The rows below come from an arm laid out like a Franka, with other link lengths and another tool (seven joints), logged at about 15 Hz.
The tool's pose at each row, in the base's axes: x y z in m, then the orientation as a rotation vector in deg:
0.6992, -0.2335, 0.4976, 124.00, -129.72, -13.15
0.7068, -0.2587, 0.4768, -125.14, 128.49, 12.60
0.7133, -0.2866, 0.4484, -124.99, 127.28, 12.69
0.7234, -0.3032, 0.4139, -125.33, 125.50, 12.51
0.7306, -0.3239, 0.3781, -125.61, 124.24, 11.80
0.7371, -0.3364, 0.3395, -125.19, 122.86, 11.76
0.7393, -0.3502, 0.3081, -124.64, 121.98, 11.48
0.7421, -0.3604, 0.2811, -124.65, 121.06, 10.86
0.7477, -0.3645, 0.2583, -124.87, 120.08, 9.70
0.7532, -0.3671, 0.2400, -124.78, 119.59, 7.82
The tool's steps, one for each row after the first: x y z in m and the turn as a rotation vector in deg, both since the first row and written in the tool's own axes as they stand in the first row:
0.0267, -0.0108, 0.0172, 0.38, 0.10, -1.08
0.0570, -0.0213, 0.0417, 0.94, -0.63, -1.62
0.0764, -0.0357, 0.0731, 1.66, -1.28, -2.66
0.1002, -0.0475, 0.1056, 2.44, -1.48, -3.41
0.1161, -0.0585, 0.1418, 3.27, -2.39, -3.95
0.1329, -0.0646, 0.1712, 4.07, -3.03, -4.18
0.1456, -0.0706, 0.1966, 4.78, -3.23, -4.67
0.1517, -0.0788, 0.2181, 5.70, -3.11, -5.28
0.1558, -0.0863, 0.2354, 6.92, -2.62, -5.51

